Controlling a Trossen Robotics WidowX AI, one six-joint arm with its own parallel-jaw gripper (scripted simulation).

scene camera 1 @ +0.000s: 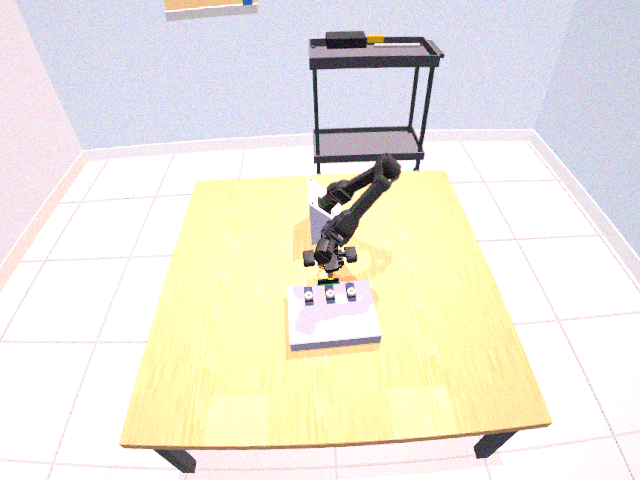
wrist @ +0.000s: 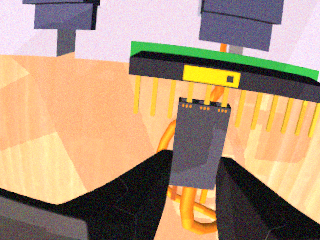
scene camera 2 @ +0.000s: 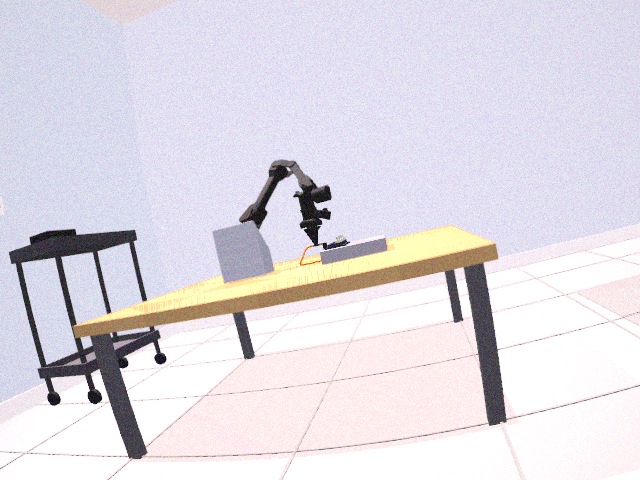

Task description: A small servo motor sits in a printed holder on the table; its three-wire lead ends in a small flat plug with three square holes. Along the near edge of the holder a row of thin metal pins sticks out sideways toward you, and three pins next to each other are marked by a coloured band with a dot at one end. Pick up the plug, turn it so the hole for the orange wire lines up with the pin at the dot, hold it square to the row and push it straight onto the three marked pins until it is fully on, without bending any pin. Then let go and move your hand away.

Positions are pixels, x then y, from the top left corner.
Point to a yellow band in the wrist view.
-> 198, 74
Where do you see a grey holder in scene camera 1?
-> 344, 323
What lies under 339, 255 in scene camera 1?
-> The gripper.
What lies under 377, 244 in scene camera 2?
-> A grey holder.
